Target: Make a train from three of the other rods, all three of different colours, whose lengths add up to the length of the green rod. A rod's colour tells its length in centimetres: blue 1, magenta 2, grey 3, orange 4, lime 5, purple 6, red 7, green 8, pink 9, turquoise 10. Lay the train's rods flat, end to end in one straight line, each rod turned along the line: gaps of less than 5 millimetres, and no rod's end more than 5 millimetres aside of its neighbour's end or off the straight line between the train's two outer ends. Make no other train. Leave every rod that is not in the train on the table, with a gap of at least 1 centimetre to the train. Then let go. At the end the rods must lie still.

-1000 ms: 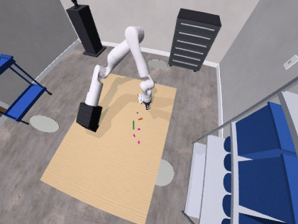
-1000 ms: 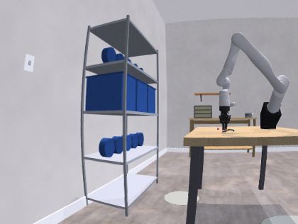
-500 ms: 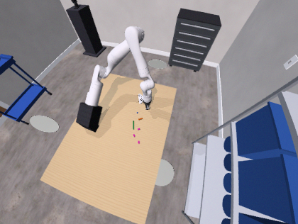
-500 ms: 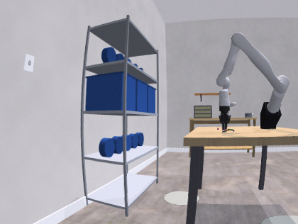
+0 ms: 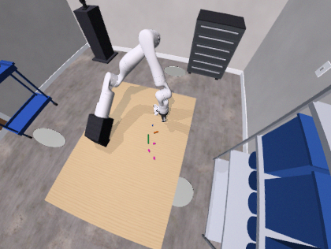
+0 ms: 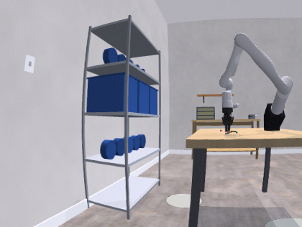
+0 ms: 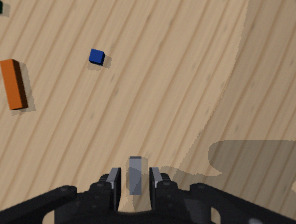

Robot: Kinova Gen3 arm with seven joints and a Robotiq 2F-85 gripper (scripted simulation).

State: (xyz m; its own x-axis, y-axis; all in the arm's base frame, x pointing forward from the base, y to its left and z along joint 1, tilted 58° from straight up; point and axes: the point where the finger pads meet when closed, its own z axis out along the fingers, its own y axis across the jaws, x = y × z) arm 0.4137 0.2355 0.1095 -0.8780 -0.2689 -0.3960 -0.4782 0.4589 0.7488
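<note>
Now: the grey rod 30 mm below my hand. From my hand the other things lie so: small blue rod (70 mm behind, 80 mm to the right, 30 mm below); green rod (50 mm behind, 200 mm to the right, 30 mm below); orange rod (20 mm behind, 120 mm to the right, 30 mm below).
</note>
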